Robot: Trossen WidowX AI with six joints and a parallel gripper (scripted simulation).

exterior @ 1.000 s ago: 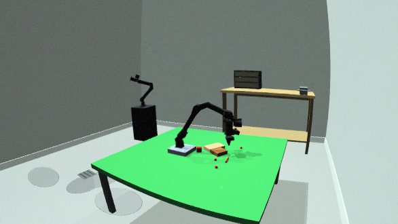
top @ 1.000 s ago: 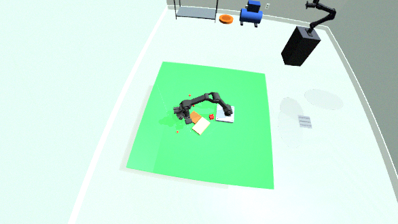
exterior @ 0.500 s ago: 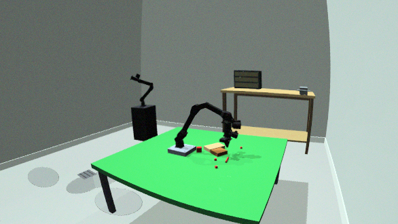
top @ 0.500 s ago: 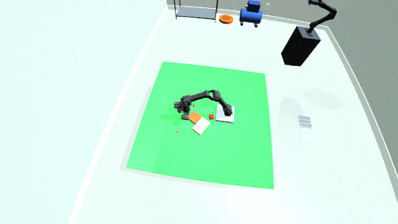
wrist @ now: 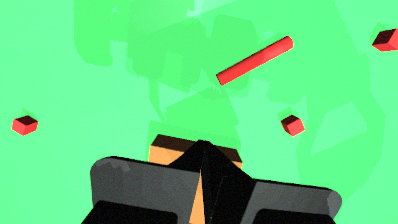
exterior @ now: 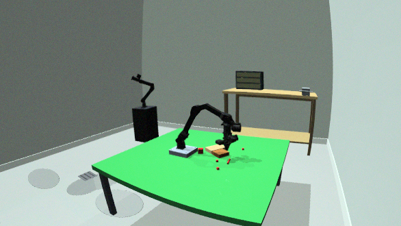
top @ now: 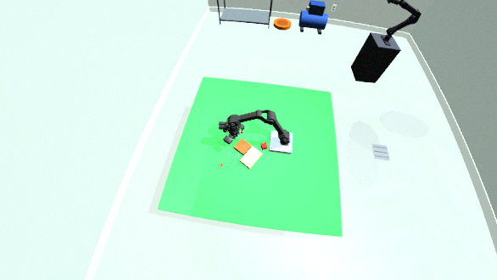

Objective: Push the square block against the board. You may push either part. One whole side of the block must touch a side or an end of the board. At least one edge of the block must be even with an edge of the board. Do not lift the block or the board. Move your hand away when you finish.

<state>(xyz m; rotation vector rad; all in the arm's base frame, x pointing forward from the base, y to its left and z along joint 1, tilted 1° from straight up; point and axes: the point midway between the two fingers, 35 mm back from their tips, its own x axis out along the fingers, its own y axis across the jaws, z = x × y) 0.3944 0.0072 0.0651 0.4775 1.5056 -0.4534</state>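
My gripper tip is now 7 cm past the square block, 5 cm to the right of it and 5 cm above it. Round my gripper tip: red cube (23 cm behind, 4 cm below, 3 cm to the left); then board (14 cm behind, 13 cm to the left, 5 cm below).
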